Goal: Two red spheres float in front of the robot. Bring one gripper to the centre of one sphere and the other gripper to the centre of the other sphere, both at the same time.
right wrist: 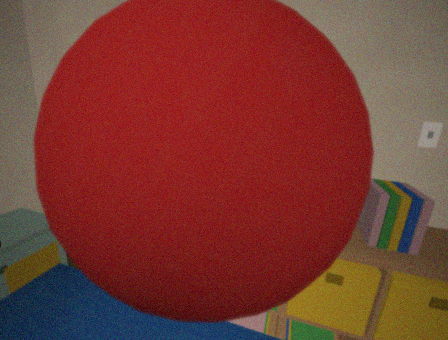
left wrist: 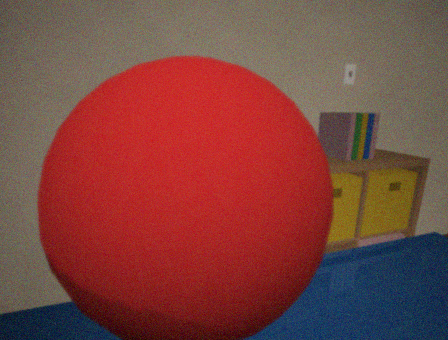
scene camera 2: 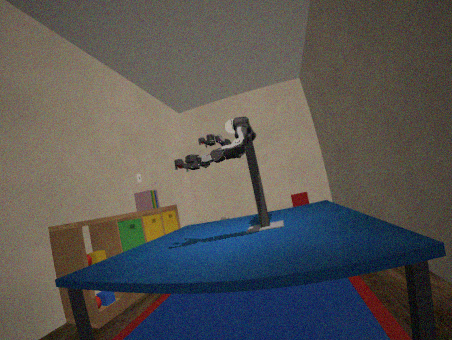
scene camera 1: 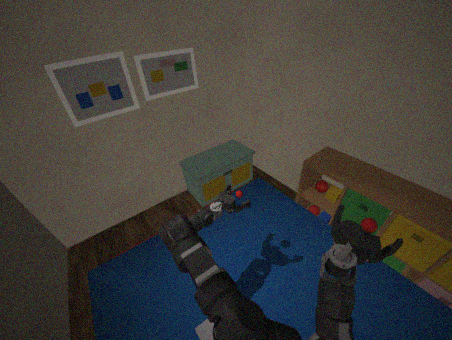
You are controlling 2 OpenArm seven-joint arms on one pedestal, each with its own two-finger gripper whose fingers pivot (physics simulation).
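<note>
One red sphere (scene camera 1: 239, 194) (scene camera 2: 179, 166) floats between the fingertips of my open left gripper (scene camera 1: 239, 195) (scene camera 2: 178, 164). In the left wrist view this sphere (left wrist: 185, 200) is large, a little left of and below the middle. The other red sphere (scene camera 1: 369, 225) (scene camera 2: 201, 143) floats between the fingertips of my open right gripper (scene camera 1: 371, 224) (scene camera 2: 201, 141). In the right wrist view that sphere (right wrist: 204, 155) is very large, a little left of and above the middle. The fingers do not show in either wrist view. In scene camera 2 both spheres are small and partly hidden by the fingers.
A blue table (scene camera 1: 130, 290) (scene camera 2: 300, 250) lies below both arms. A wooden shelf (scene camera 1: 360, 172) (scene camera 2: 65, 250) with coloured bins and two red balls (scene camera 1: 321, 186) (scene camera 1: 314, 210) stands beyond it. A green cabinet (scene camera 1: 220, 157) (right wrist: 25, 227) stands by the wall.
</note>
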